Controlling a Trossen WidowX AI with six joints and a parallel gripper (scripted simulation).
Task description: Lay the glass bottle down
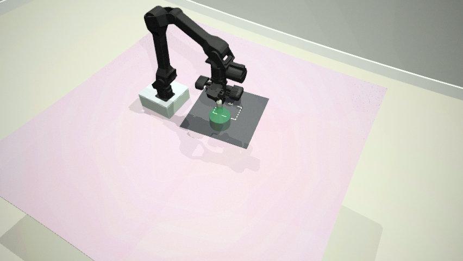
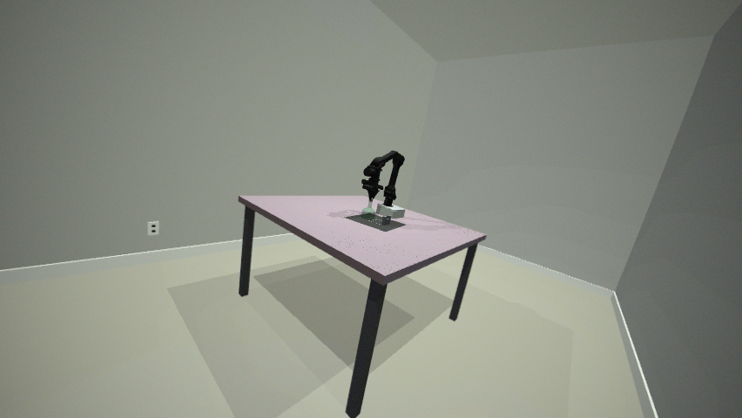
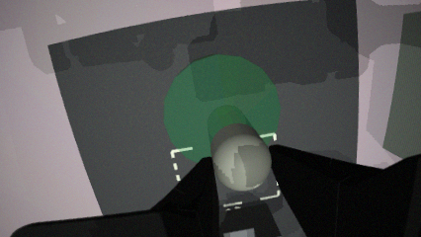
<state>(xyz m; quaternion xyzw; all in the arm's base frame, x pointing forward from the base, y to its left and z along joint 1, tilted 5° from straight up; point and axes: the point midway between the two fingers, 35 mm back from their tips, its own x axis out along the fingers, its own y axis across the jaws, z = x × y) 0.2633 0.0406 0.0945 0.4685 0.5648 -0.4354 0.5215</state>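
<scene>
The green glass bottle lies 50 mm below my gripper tip. Round my gripper tip: dark mat: 140 mm below, 70 mm to the left, 10 mm behind.
</scene>
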